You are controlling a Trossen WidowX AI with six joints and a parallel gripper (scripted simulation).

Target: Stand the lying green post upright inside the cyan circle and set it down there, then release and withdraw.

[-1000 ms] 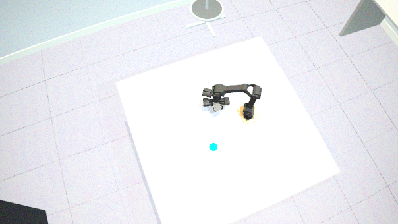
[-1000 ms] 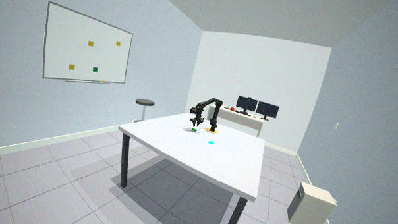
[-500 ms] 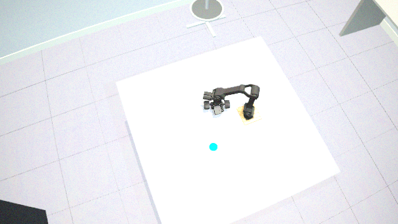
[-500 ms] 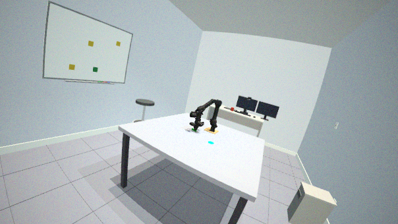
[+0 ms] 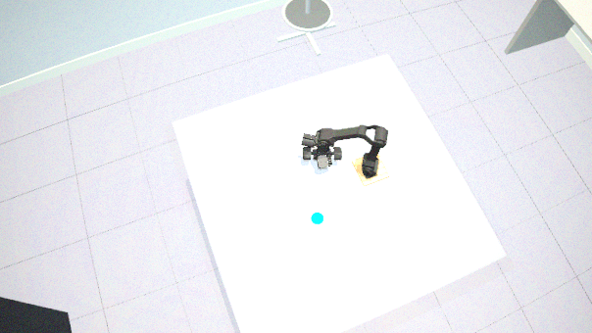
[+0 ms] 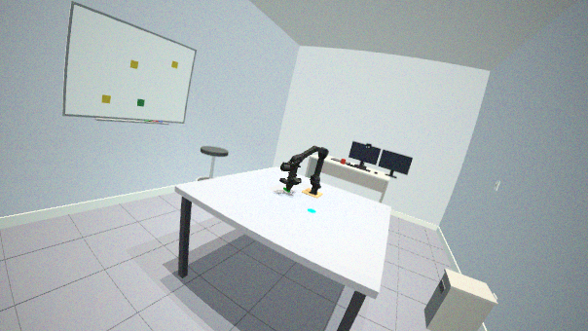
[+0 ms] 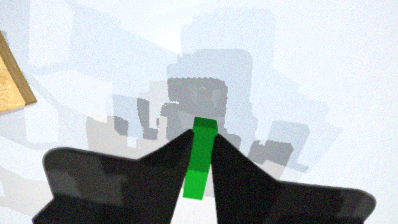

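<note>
The cyan circle lies 13 cm ahead of my gripper tip, 26 cm to the left of it and 3 cm below it. The rest, counted from my gripper tip: green post 1 cm behind, 2 cm to the right.
</note>
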